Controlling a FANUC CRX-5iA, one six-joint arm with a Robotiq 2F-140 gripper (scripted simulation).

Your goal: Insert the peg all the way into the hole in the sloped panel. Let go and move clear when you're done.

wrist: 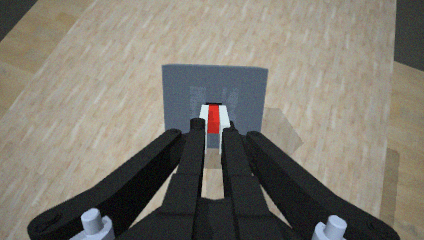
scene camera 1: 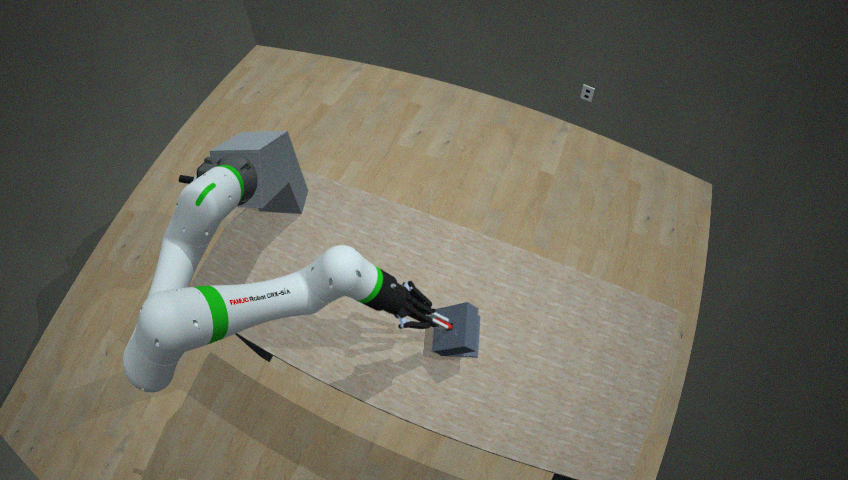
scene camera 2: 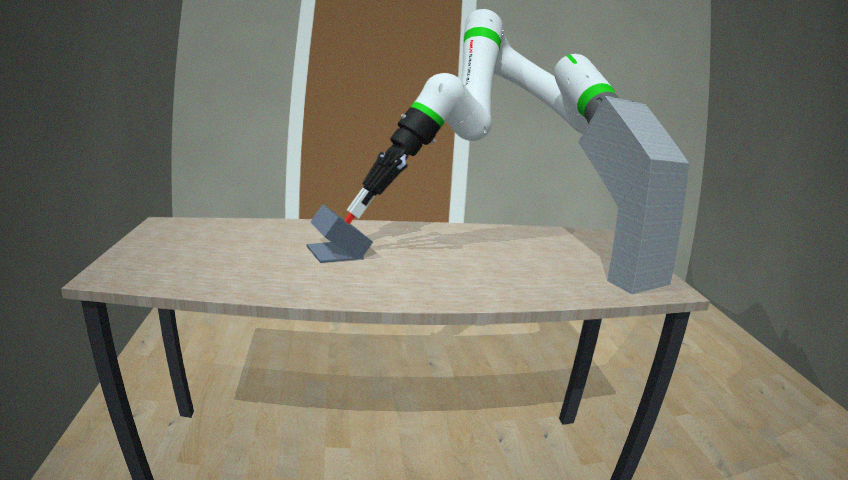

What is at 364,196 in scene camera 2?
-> My gripper.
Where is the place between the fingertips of my gripper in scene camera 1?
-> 444,324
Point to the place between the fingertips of my gripper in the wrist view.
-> At 213,116
